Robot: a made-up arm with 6 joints.
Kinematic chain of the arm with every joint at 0, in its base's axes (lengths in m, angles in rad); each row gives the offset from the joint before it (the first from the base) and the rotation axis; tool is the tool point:
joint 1: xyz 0 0 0.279 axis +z
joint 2: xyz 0 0 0 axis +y
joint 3: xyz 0 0 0.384 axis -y
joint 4: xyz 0 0 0 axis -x
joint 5: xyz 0.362 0 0 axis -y
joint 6: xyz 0 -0.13 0 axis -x
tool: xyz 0 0 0
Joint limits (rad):
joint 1: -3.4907..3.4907
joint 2: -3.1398..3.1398
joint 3: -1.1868..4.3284
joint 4: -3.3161..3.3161
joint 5: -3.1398..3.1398
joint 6: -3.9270..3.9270
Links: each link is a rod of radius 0.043 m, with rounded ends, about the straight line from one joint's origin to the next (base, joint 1, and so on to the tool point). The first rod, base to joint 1, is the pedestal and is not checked.
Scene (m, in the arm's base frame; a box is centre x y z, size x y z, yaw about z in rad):
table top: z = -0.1
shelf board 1: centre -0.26 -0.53 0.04 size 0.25 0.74 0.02 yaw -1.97
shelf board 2: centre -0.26 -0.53 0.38 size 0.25 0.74 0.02 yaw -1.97
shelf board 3: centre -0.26 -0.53 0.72 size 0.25 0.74 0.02 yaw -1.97
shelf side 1: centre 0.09 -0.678 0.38 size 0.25 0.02 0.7 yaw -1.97
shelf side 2: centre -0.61 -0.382 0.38 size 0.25 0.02 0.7 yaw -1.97
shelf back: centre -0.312 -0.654 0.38 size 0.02 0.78 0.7 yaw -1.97
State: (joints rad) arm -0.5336 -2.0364 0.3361 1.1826 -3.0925 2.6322
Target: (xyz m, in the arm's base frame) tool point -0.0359 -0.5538 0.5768
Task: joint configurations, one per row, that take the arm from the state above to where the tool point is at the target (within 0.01 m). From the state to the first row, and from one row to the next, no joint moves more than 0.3 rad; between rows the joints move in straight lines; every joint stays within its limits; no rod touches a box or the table.
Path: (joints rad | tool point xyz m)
1: -0.6317 -1.7531 0.2068 1.1511 -3.0925 2.6322 | -0.5355 0.3262 0.4993
2: -0.7297 -1.4698 0.0775 1.1197 -3.0925 2.6322 | -0.4034 0.2847 0.6824
3: -0.8278 -1.1866 -0.0518 1.0882 -3.0925 2.6322 | -0.2525 0.1857 0.7997
4: -0.9258 -0.9033 -0.1811 1.0567 -3.0925 2.6322 | -0.1141 0.0453 0.8409
5: -1.0239 -0.6200 -0.3103 1.0252 -3.0925 2.6322 | -0.0120 -0.1101 0.8077
6: -1.1219 -0.3367 -0.4396 0.9938 -3.0925 2.6322 | 0.0422 -0.2510 0.7126
7: -1.2200 -0.0534 -0.5689 0.9623 -3.0925 2.6322 | 0.0495 -0.3514 0.5768
8: -1.3151 0.1221 -0.3572 0.9690 -3.0925 2.6322 | 0.0344 -0.4224 0.5883
9: -1.4101 0.2977 -0.1455 0.9758 -3.0925 2.6322 | 0.0058 -0.4912 0.5881
10: -1.5052 0.4732 0.0662 0.9826 -3.0925 2.6322 | -0.0359 -0.5538 0.5768

